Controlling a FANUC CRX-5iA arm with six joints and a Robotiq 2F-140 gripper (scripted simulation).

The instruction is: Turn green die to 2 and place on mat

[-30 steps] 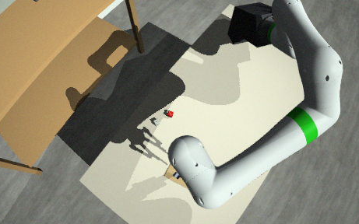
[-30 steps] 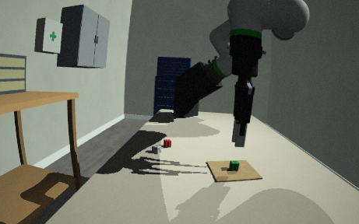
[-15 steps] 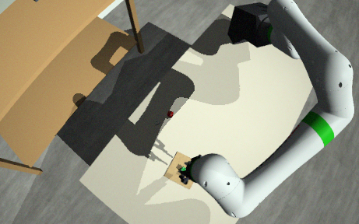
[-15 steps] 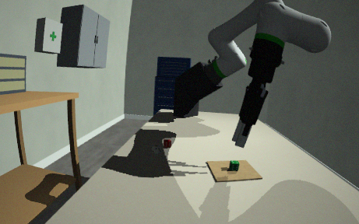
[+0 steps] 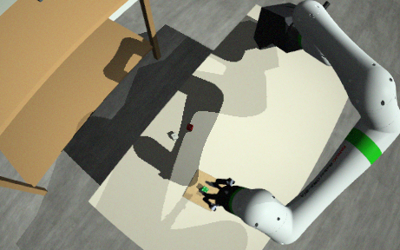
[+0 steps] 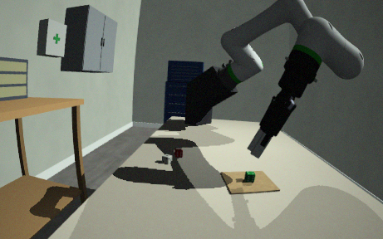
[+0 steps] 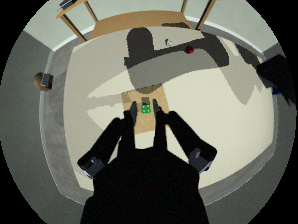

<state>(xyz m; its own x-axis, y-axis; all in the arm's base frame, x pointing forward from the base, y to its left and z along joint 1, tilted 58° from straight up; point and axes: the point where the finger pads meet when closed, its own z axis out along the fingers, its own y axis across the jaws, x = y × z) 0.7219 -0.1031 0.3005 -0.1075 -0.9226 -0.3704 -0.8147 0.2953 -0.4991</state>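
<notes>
Now: the green die 100 mm below my hand and 10 mm to the right of it. The rest, counted from my hand: red die: 260 mm to the right, 150 mm behind, 100 mm below; then mat: 110 mm below, 10 mm to the right; then grey die: 280 mm to the right, 100 mm below, 70 mm behind.
</notes>
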